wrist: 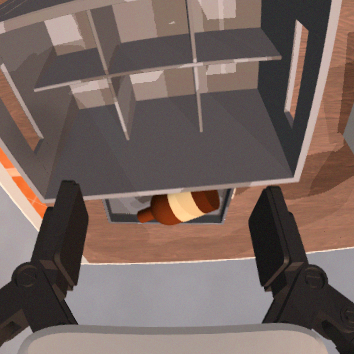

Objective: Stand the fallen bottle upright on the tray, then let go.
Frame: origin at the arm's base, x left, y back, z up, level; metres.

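Where they show: gripper, between the fingertips: (pixel 170 201).
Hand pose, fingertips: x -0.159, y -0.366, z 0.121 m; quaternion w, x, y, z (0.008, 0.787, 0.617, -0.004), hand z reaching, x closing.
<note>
Things, the pixels of their centre, and the offset from my fingertips. "pt": a spot on its surface instead. Level surfaces: height alone.
- brown bottle, middle of its body: (pixel 172 203) dx +0.307, dy -0.054, dz -0.225 m
- large grey divided box, a spot on its surface: (pixel 175 192) pt dx +0.109, dy -0.016, dz -0.092 m
- wooden table, height of its surface: dz -0.267 m
A brown bottle (pixel 185 207) with a cream label lies on its side in a small grey tray (pixel 166 221), its neck pointing left and its base right. The upper part of the tray is hidden behind the near edge of a large divided box. My gripper (pixel 170 201) is wide open and empty, with one finger on each side of the view. The bottle shows between the two fingers, lower than them and apart from both. How far below the fingers it lies is hard to tell.
The large grey divided box (pixel 175 192) fills the upper view, its walls and dividers standing high. It has slots in both side walls. The wooden table (pixel 165 245) shows below the tray, with its front edge beyond. Orange tiled floor (pixel 21 185) shows at the left.
</note>
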